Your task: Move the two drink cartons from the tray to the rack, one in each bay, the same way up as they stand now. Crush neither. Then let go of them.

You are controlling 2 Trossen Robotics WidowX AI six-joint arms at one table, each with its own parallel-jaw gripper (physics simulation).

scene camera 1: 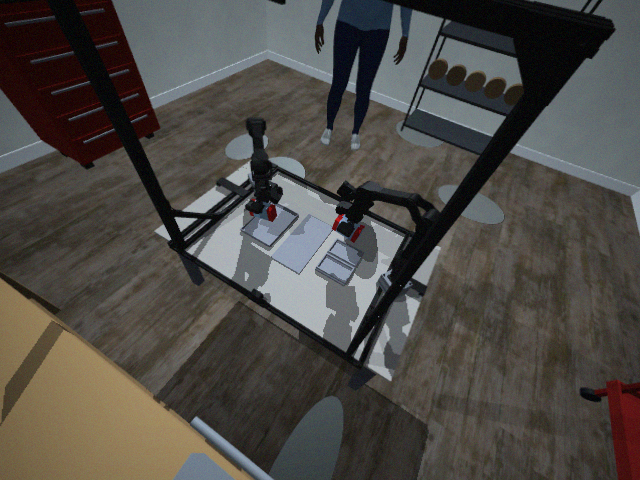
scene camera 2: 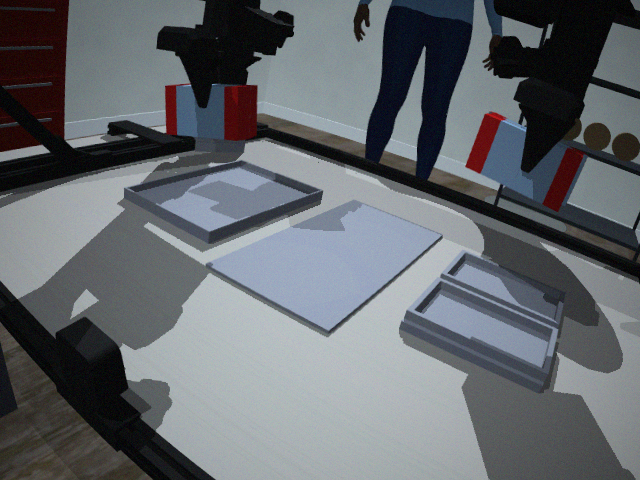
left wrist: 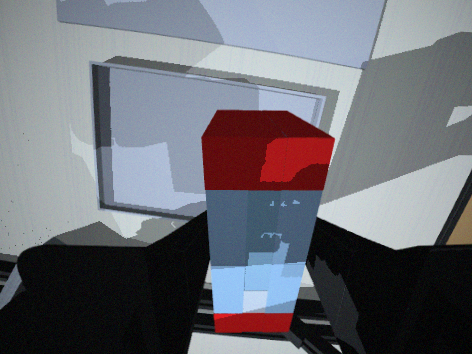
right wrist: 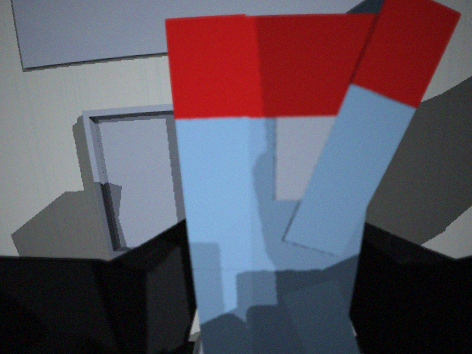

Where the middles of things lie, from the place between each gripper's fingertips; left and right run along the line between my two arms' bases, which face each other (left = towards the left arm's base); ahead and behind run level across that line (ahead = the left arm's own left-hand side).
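My right gripper: 17 cm to the right of the flat grey mat [scene camera 2: 321, 270], 9 cm past it, 16 cm above it. Shallow grey tray [scene camera 2: 211, 203], from my right hand: 14 cm behind, 37 cm to the left, 16 cm below. By their middles, of the things named here, flat grey mat nearest to my right gripper.
My left hand: 14 cm above the shallow grey tray, 5 cm short of it, 1 cm to the right of it. Flat grey mat, from my left hand: 19 cm to the right, 9 cm ahead, 14 cm below. By their middles, of the things named here, shallow grey tray nearest to my left hand.
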